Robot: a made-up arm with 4 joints.
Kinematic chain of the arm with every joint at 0, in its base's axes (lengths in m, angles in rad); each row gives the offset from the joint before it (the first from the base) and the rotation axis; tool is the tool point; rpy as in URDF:
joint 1: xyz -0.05 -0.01 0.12 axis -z
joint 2: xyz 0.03 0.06 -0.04 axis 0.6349 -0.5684 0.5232
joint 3: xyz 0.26 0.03 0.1 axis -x
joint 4: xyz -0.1 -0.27 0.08 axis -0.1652 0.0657 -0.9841
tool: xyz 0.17 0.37 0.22 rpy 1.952 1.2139 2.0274
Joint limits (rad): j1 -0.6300..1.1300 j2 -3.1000..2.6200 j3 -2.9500..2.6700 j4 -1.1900..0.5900
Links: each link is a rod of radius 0.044 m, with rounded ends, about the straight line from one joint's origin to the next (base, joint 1, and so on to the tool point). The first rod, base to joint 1, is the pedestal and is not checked.
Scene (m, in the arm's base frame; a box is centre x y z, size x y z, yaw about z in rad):
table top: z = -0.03
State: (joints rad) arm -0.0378 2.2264 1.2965 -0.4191
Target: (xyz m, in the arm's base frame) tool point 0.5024 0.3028 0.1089
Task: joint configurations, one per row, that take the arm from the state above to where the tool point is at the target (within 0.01 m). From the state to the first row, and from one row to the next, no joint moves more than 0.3 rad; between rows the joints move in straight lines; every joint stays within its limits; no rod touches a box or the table.
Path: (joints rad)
1: -0.0250 1.9540 1.3881 -0.2978
2: -0.0122 1.6815 1.4798 -0.1765
3: 0.0006 1.4091 1.5714 -0.0552
4: 0.0134 1.1367 1.6631 0.0661
5: 0.0262 0.8643 1.7547 0.1874
6: 0.0390 0.5918 1.8464 0.3087
7: 0.0518 0.3194 1.9380 0.4300
8: 0.0645 0.0470 2.0297 0.5513

